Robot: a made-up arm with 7 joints.
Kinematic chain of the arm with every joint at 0, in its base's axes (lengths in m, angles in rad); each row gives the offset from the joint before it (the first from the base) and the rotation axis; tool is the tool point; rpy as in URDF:
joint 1: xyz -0.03 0 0.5 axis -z
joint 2: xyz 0 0.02 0.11 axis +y
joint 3: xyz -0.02 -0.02 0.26 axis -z
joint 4: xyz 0 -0.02 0.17 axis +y
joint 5: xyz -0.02 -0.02 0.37 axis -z
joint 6: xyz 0 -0.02 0.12 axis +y
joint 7: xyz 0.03 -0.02 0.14 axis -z
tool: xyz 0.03 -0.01 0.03 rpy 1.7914 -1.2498 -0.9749
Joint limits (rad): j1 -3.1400..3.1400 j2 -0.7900..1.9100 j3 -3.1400..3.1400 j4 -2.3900..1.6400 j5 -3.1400..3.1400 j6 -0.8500..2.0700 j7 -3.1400..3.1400
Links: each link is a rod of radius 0.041 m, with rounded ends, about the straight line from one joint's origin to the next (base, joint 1, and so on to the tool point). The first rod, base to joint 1, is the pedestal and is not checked.
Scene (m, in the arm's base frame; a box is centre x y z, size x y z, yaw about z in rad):
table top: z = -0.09
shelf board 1: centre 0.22 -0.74 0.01 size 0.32 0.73 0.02 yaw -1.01
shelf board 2: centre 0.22 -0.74 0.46 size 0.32 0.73 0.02 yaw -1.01
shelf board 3: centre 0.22 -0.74 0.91 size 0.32 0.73 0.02 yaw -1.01
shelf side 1: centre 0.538 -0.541 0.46 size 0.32 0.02 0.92 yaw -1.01
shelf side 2: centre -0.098 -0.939 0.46 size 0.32 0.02 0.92 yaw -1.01
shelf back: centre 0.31 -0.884 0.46 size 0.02 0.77 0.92 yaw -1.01
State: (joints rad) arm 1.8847 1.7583 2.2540 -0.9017 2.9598 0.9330 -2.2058
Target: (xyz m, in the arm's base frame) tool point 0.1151 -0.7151 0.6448
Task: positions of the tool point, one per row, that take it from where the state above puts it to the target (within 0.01 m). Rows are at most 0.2 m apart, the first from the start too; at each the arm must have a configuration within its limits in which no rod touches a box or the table.
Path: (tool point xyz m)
1: 0.1583 -0.5914 0.1975
2: 0.0805 -0.4647 0.2068
3: 0.0616 -0.5227 0.3534
4: 0.0275 -0.5421 0.5038
5: -0.0063 -0.5218 0.6448
6: 0.0503 -0.6224 0.6439
7: 0.1151 -0.7151 0.6448

